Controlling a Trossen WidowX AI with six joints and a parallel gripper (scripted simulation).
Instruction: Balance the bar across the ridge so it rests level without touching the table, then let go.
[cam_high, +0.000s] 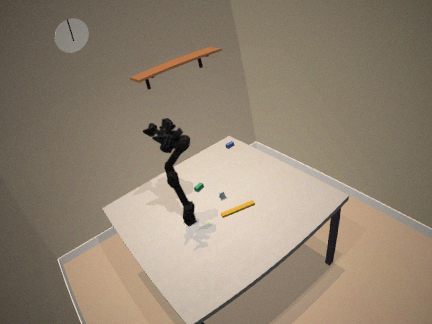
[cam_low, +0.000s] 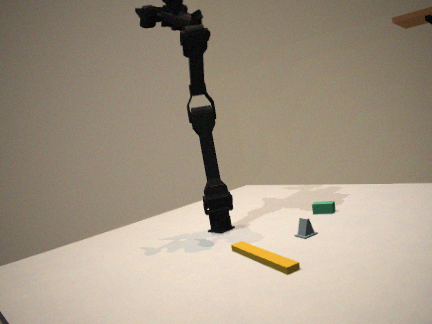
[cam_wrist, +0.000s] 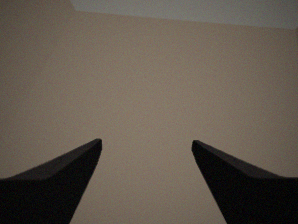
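My gripper tip is now 72 cm above the yellow bar, 38 cm short of it and 7 cm to the left of it. Also, from my gripper tip: blue block (84 cm ahead, 71 cm below, 58 cm to the left); green block (71 cm below, 34 cm ahead, 32 cm to the left).
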